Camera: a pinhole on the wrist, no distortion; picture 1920 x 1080 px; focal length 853.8 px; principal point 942.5 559.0 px. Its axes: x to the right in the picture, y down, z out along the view. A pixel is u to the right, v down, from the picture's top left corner.
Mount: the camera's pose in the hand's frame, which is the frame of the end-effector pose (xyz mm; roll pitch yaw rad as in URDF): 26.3 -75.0 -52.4 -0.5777 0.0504 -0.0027
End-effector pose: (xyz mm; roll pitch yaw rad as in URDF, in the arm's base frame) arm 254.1 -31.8 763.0 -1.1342 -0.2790 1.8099
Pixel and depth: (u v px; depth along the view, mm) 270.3 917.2 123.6
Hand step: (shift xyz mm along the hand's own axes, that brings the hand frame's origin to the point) -66.8 36.2 27.6
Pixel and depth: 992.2 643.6 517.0
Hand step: 77.6 250.1 350.7
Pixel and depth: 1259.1 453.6 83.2
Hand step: 61.0 -38.3 21.3
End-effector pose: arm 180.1 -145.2 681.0 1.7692 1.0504 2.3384
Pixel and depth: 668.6 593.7 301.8
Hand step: -57.5 100.3 198.3
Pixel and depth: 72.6 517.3 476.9
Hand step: -437.6 167.2 383.8
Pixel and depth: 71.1 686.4 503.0
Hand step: -466.3 263.9 353.4
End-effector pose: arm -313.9 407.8 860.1 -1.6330 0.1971 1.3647
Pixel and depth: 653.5 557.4 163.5
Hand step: -21.8 14.2 87.3
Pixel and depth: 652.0 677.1 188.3
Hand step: -30.1 49.8 94.2
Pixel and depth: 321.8 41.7 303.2
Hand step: -176.0 -62.8 312.6
